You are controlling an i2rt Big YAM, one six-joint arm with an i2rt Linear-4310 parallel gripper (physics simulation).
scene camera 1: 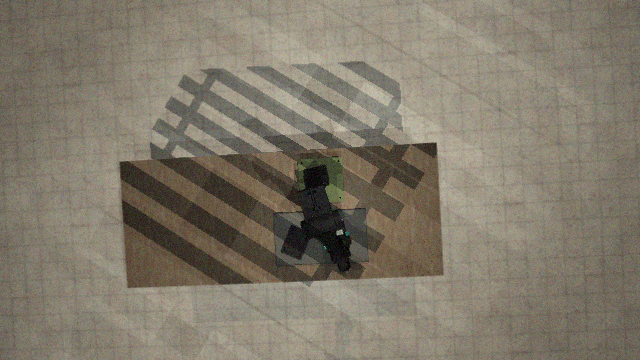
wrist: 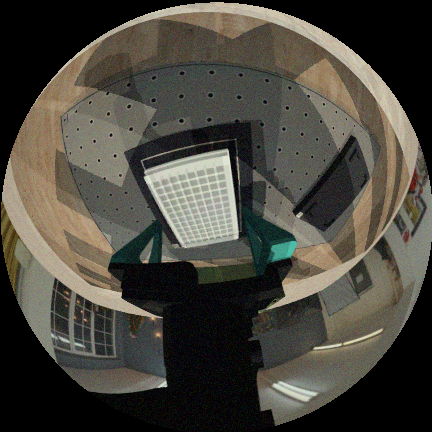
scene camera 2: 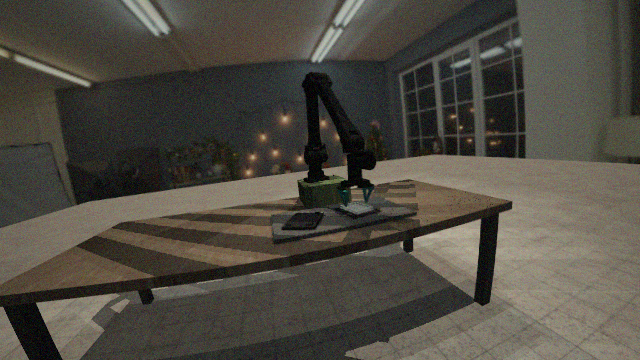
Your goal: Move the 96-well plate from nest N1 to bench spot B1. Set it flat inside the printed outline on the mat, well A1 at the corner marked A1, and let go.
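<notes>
The white 96-well plate lies flat, wells up, on the dark mat. A thin printed outline shows beyond the plate's far end and along its right side in the wrist view; its rest is hidden. A small pale mark shows by the plate's near left corner; its lettering cannot be read. My gripper is open and empty, with teal fingers low on either side of the plate's near part, apart from it. The dark nest holds no plate.
The grey perforated board carries the mat and nest. The arm's green base stands behind it on the wooden table. Dark shadow stripes cross the table and board.
</notes>
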